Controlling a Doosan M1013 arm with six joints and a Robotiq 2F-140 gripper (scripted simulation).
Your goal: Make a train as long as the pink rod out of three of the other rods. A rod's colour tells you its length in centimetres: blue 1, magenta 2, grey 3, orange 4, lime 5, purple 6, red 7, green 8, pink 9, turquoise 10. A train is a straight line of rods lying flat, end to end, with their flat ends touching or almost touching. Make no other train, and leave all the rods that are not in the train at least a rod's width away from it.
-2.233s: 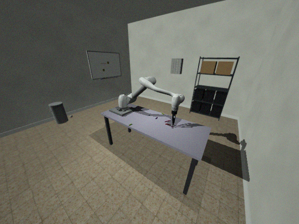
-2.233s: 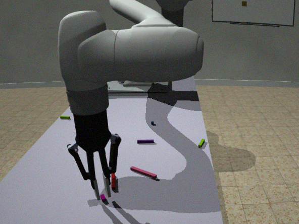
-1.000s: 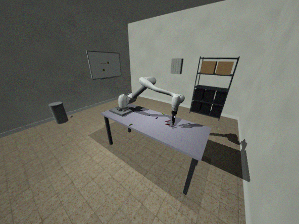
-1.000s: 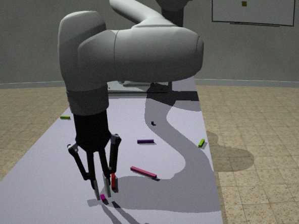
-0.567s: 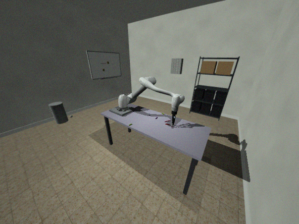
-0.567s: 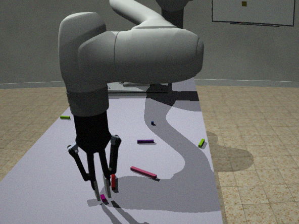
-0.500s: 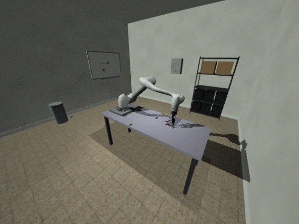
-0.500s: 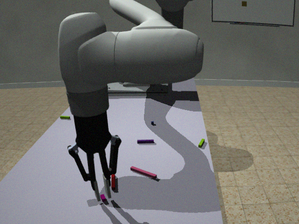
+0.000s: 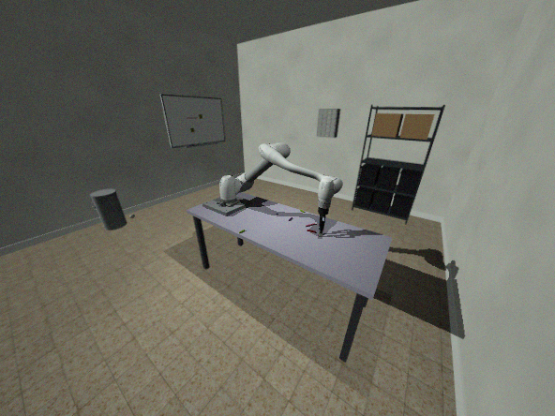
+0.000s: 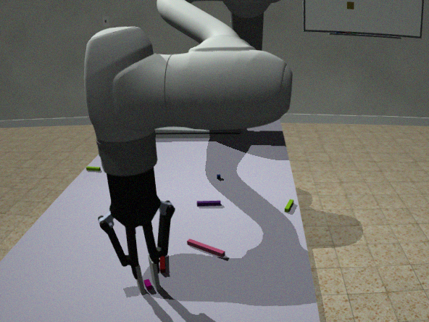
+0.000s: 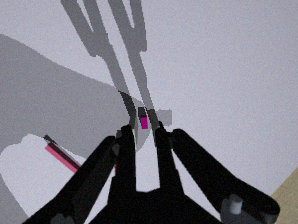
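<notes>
Now: hand 30 mm above the magenta rod. The rest, counted from my hand: red rod (80 mm behind, 30 mm below, 20 mm to the left); then purple rod (310 mm behind, 110 mm to the left, 30 mm below); then pink rod (120 mm behind, 110 mm to the left, 30 mm below).
</notes>
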